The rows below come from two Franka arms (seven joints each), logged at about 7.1 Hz.
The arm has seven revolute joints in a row. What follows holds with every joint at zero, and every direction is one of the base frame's.
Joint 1 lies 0.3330 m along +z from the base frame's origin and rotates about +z.
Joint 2 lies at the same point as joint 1 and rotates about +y.
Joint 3 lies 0.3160 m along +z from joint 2 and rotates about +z.
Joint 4 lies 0.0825 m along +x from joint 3 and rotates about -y.
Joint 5 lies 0.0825 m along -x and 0.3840 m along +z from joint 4 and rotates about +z.
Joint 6 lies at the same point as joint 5 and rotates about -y.
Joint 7 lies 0.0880 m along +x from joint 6 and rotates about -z.
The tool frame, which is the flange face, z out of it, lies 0.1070 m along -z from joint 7; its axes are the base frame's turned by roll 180.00, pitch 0.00 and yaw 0.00 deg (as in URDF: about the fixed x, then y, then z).
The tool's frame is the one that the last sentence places.
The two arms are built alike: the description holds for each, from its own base.
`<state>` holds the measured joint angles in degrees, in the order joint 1, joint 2, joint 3, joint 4, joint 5, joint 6, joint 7, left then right.
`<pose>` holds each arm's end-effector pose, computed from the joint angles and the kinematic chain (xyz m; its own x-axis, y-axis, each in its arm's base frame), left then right.
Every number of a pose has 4 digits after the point.
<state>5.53 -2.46 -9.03 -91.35 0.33 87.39 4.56 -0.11 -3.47 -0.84 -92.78 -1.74 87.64 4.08</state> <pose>0.5354 -0.0341 0.6326 0.9898 -0.1396 -0.0276 -0.1399 -0.9901 -0.0103 0.5309 -0.0124 0.6311 0.9957 -0.0888 -0.0270 -0.0880 -0.9956 0.0315</pose>
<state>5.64 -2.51 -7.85 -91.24 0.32 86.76 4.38 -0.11 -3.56 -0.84 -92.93 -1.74 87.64 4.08</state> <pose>0.5346 -0.0217 0.6331 0.9928 -0.1141 -0.0356 -0.1145 -0.9934 -0.0089 0.5304 -0.0124 0.6307 0.9957 -0.0888 -0.0280 -0.0879 -0.9956 0.0315</pose>
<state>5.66 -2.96 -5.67 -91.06 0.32 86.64 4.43 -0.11 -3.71 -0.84 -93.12 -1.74 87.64 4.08</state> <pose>0.5324 -0.0010 0.6387 0.9967 -0.0768 -0.0265 -0.0771 -0.9970 -0.0087 0.5295 -0.0124 0.6305 0.9956 -0.0888 -0.0287 -0.0879 -0.9956 0.0315</pose>
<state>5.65 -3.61 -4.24 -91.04 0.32 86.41 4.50 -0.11 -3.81 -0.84 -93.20 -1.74 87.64 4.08</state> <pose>0.5283 0.0123 0.6446 0.9984 -0.0533 -0.0187 -0.0535 -0.9985 -0.0088 0.5290 -0.0124 0.6308 0.9956 -0.0888 -0.0284 -0.0879 -0.9956 0.0315</pose>
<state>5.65 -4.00 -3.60 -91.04 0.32 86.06 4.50 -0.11 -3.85 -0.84 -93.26 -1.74 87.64 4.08</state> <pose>0.5254 0.0181 0.6476 0.9990 -0.0421 -0.0180 -0.0423 -0.9991 -0.0086 0.5287 -0.0124 0.6307 0.9956 -0.0888 -0.0287 -0.0879 -0.9956 0.0315</pose>
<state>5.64 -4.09 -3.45 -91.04 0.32 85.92 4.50 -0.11 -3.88 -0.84 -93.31 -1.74 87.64 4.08</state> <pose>0.5246 0.0194 0.6483 0.9990 -0.0397 -0.0188 -0.0398 -0.9992 -0.0084 0.5286 -0.0124 0.6305 0.9956 -0.0888 -0.0291 -0.0879 -0.9956 0.0315</pose>
